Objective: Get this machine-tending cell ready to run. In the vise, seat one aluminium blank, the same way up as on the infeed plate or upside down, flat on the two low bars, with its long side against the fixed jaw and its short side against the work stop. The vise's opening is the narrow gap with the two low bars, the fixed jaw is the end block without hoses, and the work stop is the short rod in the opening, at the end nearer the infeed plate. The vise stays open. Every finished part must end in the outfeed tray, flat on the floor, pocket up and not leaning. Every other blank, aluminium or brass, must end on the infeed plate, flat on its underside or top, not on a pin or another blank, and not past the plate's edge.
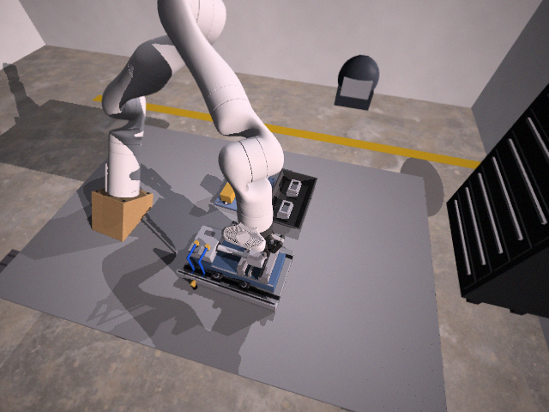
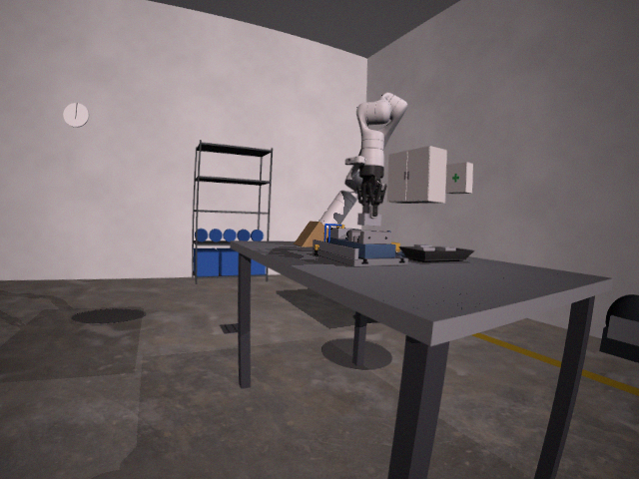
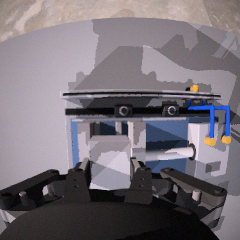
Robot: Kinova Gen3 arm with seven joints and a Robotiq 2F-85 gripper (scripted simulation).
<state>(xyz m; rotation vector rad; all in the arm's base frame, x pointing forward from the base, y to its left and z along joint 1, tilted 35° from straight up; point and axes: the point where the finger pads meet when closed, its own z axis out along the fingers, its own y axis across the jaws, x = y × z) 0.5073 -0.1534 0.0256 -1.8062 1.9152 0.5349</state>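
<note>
The vise lies 70 mm behind my hand, 10 mm to the left of it and 110 mm below it. The rest, counted from my hand: vise rail (70 mm behind, 80 mm to the right, 120 mm below); then brass blank (190 mm behind, 250 mm to the left, 130 mm below); then hose block (160 mm behind, 10 mm to the left, 80 mm below).
</note>
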